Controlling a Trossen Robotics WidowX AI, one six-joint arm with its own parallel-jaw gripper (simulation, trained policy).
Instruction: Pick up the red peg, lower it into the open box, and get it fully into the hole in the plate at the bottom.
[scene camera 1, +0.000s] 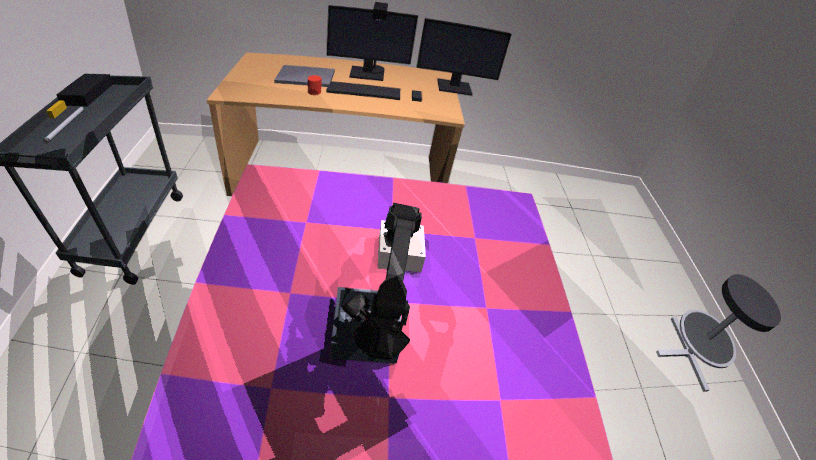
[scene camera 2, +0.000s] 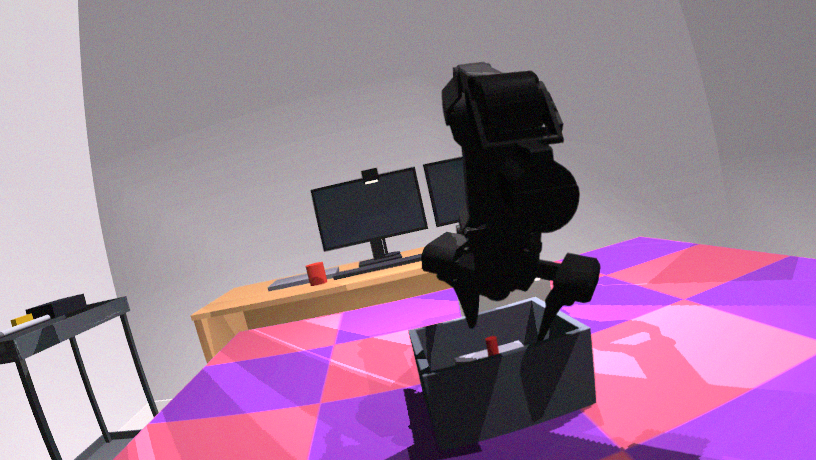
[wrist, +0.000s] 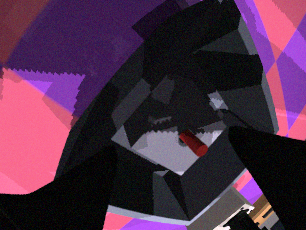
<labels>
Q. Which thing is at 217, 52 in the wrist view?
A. A grey box.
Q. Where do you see my gripper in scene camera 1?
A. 369, 331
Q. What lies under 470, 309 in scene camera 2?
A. My gripper.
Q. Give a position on a plate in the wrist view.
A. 176, 105
</labels>
